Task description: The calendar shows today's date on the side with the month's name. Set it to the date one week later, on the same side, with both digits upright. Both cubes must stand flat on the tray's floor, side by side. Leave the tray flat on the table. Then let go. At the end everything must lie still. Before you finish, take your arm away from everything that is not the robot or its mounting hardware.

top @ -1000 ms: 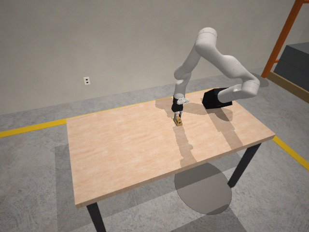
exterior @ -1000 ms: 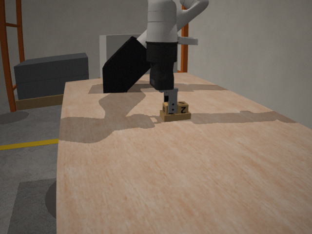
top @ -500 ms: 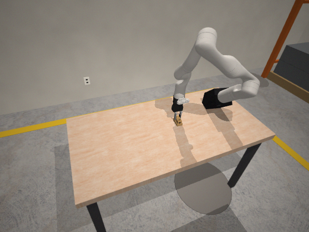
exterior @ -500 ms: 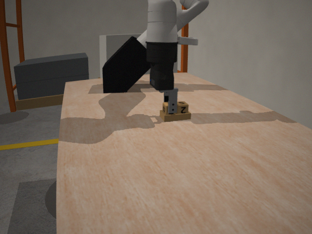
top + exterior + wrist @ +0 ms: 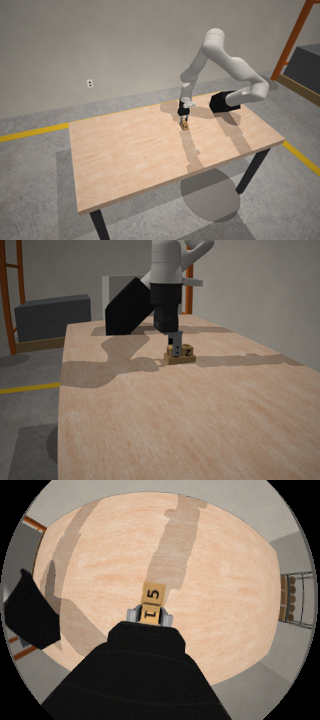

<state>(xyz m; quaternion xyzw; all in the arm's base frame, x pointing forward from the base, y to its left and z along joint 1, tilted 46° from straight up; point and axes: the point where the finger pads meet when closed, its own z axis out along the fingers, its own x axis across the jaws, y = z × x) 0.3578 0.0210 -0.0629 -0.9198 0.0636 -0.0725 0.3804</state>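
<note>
The wooden tray lies 30 mm below my hand and 20 mm to the left of it.
</note>
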